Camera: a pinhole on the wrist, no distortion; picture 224 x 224 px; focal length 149.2 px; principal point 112.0 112.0 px. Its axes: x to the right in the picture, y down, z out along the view. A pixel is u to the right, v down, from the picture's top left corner.
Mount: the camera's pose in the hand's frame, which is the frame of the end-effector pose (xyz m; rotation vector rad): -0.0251 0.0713 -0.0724 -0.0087 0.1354 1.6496
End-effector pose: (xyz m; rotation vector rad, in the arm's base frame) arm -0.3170 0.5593 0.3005 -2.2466 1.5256 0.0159
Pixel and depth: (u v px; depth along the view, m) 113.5 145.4 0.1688
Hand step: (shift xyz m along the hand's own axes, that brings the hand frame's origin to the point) -0.0500 0.0859 0.0982
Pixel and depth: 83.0 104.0 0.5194
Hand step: 0.0505 0.0219 0.4497
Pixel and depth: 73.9 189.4 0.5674
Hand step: -0.2623 -0.0421 0.5280
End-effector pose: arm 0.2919 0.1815 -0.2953 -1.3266 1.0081 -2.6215
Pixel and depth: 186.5 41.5 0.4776
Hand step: 0.2152 0.3701 0.3622
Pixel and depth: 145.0 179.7 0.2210
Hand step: -0.1121 0.1328 0.1511
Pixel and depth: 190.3 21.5 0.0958
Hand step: 0.0357 0.1347 0.0135
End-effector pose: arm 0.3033 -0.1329 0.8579 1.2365 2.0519 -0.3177
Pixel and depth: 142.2 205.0 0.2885
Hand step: -0.1868 0.1424 0.2239
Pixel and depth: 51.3 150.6 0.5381
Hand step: -0.1042 -0.1063 0.4924
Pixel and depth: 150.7 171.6 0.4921
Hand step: -0.1938 0.2289 0.4213
